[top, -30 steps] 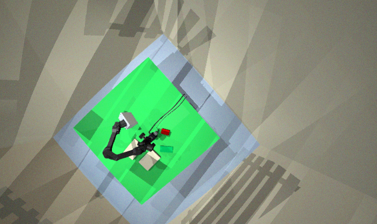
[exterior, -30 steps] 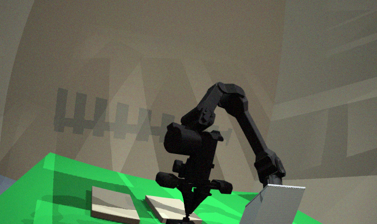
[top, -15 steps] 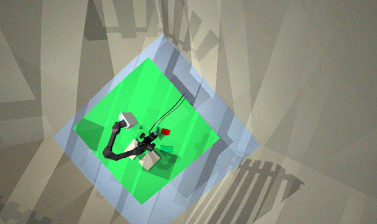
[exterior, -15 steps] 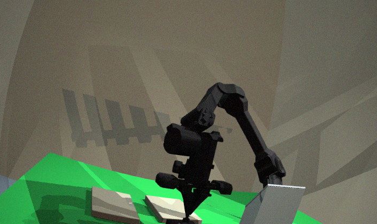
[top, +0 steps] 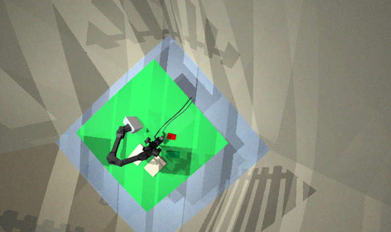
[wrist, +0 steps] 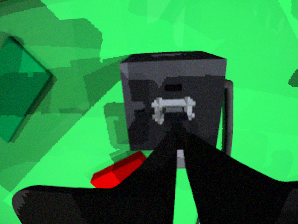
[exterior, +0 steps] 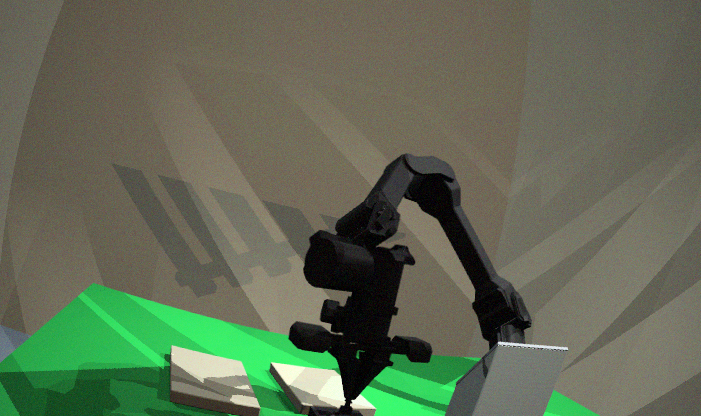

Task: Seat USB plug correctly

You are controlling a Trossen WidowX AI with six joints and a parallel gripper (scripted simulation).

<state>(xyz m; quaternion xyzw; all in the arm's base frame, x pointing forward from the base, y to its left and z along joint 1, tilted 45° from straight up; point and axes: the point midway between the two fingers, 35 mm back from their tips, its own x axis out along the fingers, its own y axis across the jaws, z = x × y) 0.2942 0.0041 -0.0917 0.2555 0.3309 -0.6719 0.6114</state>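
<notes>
Now: gripper tip 20 mm above the usb plug. The rest, counted from my gripper tip: red block (150 mm to the left, 100 mm below, 60 mm ahead); dark green translucent piece (220 mm ahead, 110 mm below, 20 mm to the left).
</notes>
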